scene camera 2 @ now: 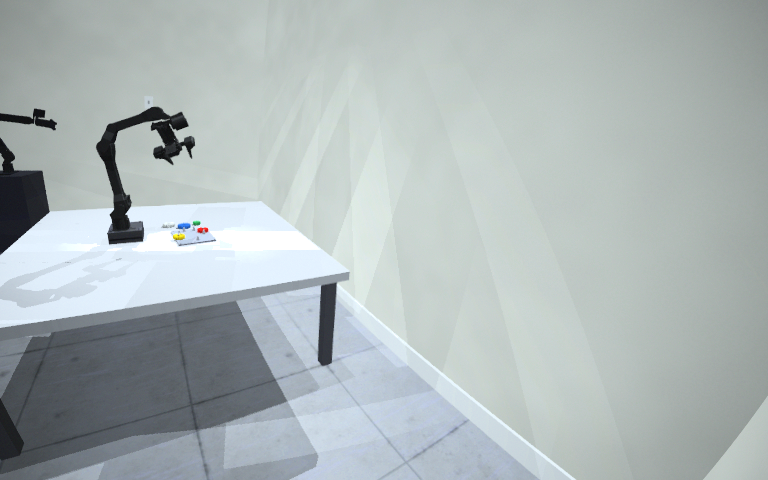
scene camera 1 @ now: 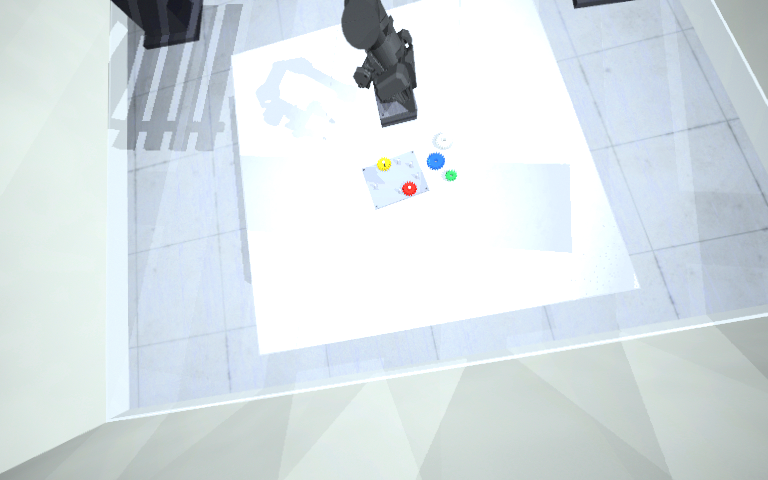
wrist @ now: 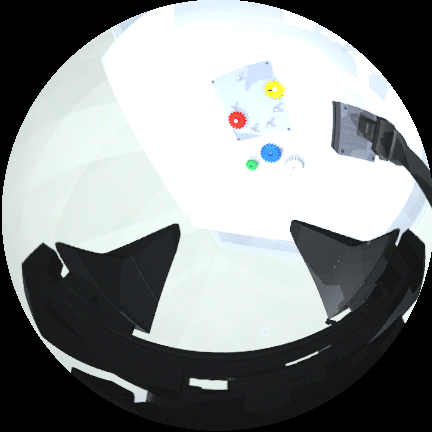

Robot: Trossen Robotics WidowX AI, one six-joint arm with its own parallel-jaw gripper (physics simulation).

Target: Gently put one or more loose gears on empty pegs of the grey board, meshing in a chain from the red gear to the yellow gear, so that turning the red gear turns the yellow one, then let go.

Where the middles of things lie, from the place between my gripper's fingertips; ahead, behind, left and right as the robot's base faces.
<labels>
Now: the grey board (scene camera 1: 389, 182) 35 cm below my hand, 7 cm to the right of it and 4 cm ahead of it.
</labels>
